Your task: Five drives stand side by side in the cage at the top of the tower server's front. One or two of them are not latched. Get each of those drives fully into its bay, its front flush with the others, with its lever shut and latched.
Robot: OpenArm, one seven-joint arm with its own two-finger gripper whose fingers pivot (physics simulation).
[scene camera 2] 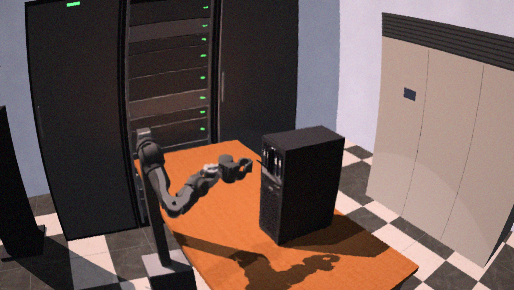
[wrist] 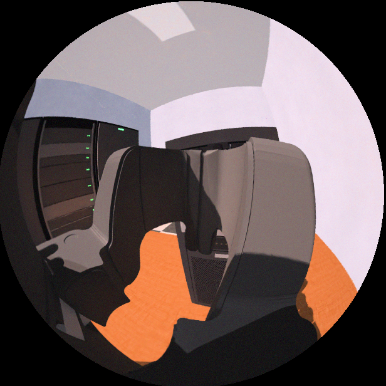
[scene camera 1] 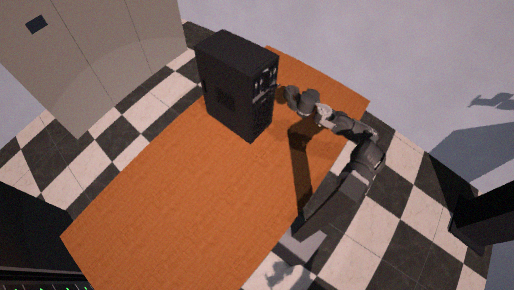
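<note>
The black tower server [scene camera 1: 225, 95] [scene camera 2: 310, 190] [wrist: 206, 280] stands upright on the table. Its drives [scene camera 1: 265, 80] [scene camera 2: 271, 160] stand side by side at the top of its front. A thin dark lever [scene camera 2: 259, 162] sticks out from the front in scene camera 2, toward the gripper. Which drive it belongs to cannot be told. My gripper [scene camera 1: 286, 94] [scene camera 2: 250, 164] [wrist: 206, 203] is shut and empty, a short way in front of the drive cage. In the wrist view its fingers hide the cage; the mesh lower front shows beneath them.
The orange table [scene camera 1: 175, 190] [scene camera 2: 210, 150] [wrist: 155, 285] carries the tower. Dark rack cabinets [scene camera 2: 80, 125] [wrist: 67, 175] stand behind the arm in scene camera 2. A beige cabinet [scene camera 1: 100, 60] [scene camera 2: 450, 125] stands on the tower's far side. The arm reaches in from its post at the table's edge.
</note>
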